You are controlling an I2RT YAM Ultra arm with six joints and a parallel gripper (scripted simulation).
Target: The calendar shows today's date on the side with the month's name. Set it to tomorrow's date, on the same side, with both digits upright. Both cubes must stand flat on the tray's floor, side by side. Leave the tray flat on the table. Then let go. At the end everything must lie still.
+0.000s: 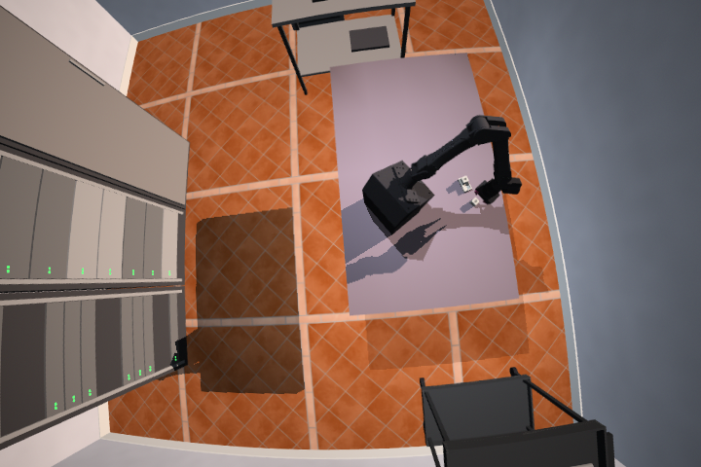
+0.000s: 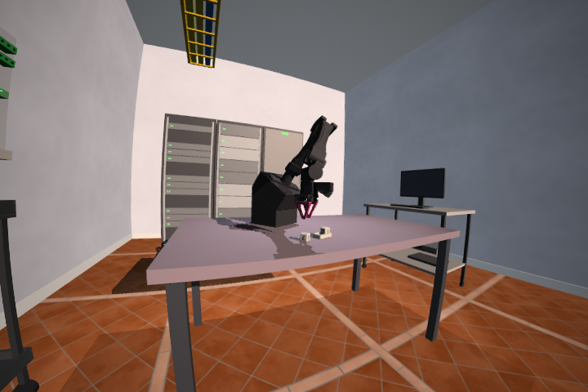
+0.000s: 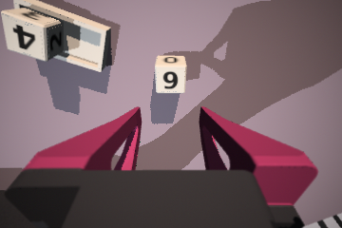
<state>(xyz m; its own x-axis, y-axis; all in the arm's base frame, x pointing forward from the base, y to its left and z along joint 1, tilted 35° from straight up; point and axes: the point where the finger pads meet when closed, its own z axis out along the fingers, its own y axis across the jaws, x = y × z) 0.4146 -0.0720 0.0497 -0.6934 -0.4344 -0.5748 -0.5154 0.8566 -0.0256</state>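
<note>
Now: the cream digit cube 90 mm below my hand. The rest, counted from my hand: cream tray (100 mm to the left, 90 mm below, 40 mm behind).
</note>
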